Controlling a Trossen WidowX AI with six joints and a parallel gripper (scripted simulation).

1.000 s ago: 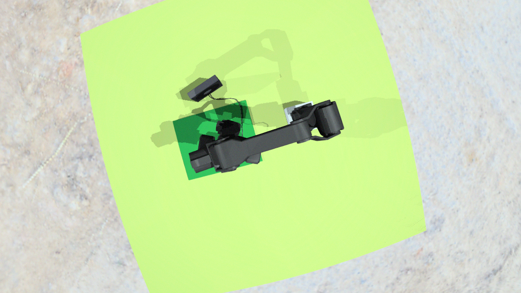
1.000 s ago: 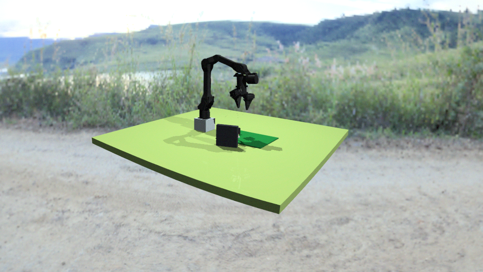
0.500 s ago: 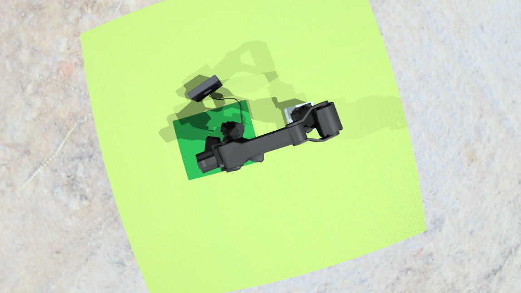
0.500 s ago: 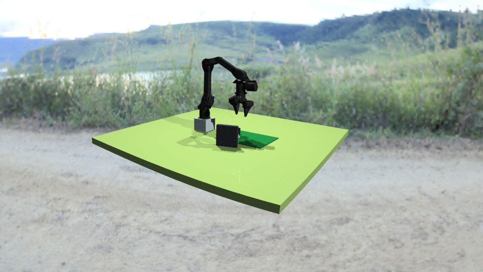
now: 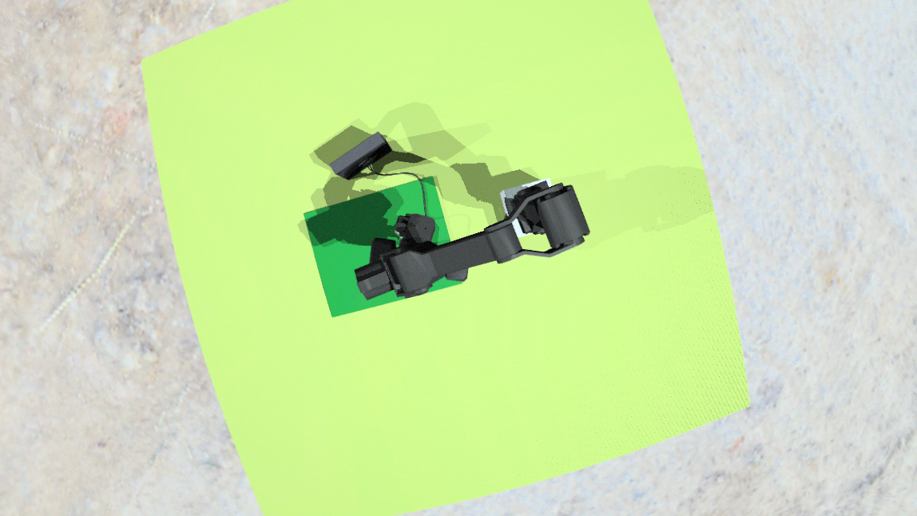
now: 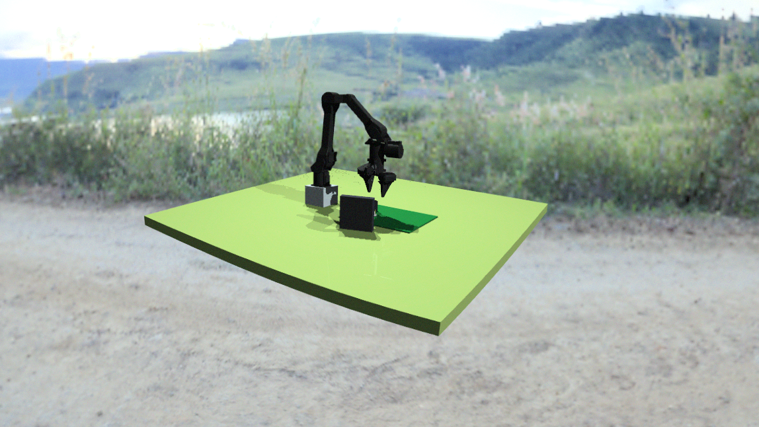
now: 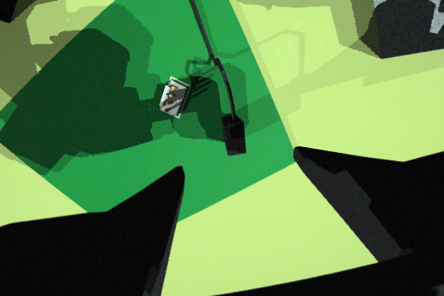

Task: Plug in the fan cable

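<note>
Right now my gripper tip is 10 mm past the black fan plug, 10 mm to the left of it and 50 mm above it. The rest, counted from my gripper tip: black fan: 60 mm ahead, 230 mm to the right, 10 mm below; then green board: 90 mm ahead, 40 mm to the right, 80 mm below.
</note>
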